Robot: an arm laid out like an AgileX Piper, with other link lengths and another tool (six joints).
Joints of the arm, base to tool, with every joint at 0 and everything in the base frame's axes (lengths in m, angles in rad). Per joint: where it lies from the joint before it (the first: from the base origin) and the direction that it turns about. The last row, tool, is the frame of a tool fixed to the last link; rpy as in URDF.
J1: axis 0 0 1 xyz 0 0 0.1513
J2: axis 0 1 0 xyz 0 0 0
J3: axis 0 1 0 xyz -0.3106 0 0.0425
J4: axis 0.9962 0 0.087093 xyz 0.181 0 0.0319
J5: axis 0 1 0 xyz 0 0 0
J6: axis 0.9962 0 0.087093 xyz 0.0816 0 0.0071
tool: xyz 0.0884 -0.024 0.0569 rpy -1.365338 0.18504 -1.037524
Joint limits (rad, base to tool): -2.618..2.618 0..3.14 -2.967..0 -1.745..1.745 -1.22..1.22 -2.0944..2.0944
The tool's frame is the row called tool.
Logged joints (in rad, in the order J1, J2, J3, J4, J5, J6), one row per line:
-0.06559 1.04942 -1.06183 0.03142 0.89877 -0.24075
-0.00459 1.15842 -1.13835 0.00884 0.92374 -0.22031
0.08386 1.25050 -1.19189 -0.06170 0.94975 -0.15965
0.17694 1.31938 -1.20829 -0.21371 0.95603 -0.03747
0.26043 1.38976 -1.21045 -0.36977 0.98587 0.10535
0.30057 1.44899 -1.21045 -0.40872 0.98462 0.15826
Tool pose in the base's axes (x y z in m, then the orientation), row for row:
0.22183 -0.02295 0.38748 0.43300 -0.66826 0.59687 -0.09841
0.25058 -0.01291 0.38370 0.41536 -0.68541 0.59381 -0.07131
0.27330 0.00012 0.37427 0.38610 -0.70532 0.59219 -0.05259
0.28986 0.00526 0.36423 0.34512 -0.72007 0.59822 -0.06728
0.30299 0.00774 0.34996 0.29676 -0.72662 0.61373 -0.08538
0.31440 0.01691 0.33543 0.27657 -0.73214 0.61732 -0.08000
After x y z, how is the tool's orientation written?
As a quaternion, w x y z.
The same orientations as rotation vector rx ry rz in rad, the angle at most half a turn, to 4 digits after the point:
-1.6651 1.4872 -0.2452
-1.7216 1.4916 -0.1791
-1.7959 1.5079 -0.1339
-1.8696 1.5532 -0.1747
-1.9319 1.6318 -0.2270
-1.9665 1.6581 -0.2149

